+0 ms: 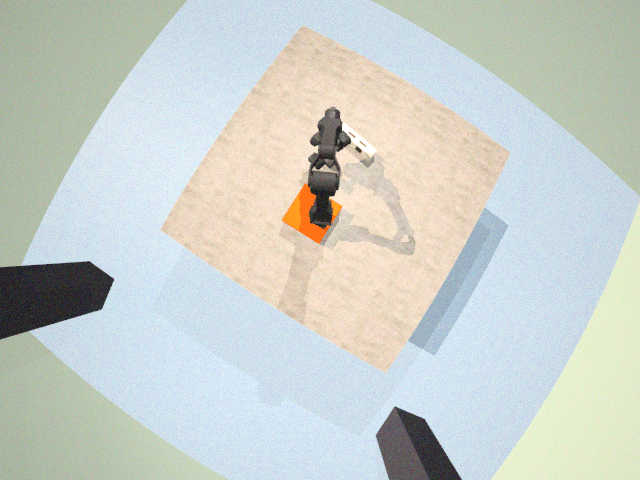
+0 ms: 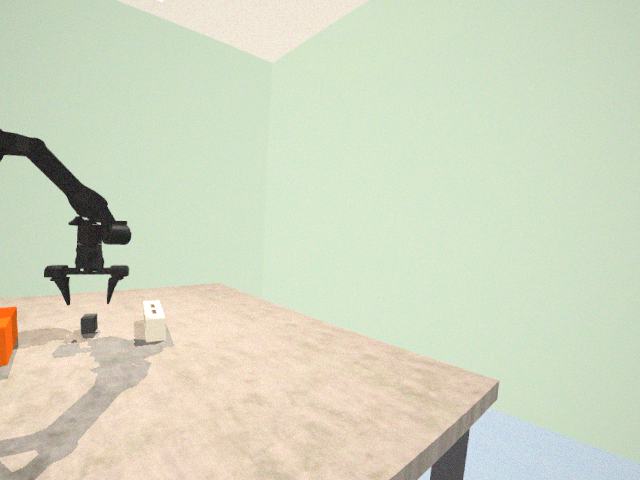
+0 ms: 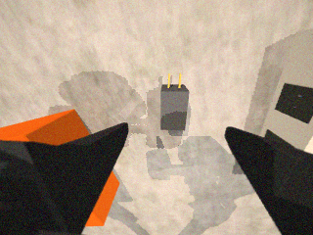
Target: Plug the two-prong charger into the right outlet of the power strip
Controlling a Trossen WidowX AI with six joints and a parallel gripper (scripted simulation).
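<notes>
Now: gripper tip 5 cm above the charger, 2 cm to the right of it and 1 cm short of it.
</notes>
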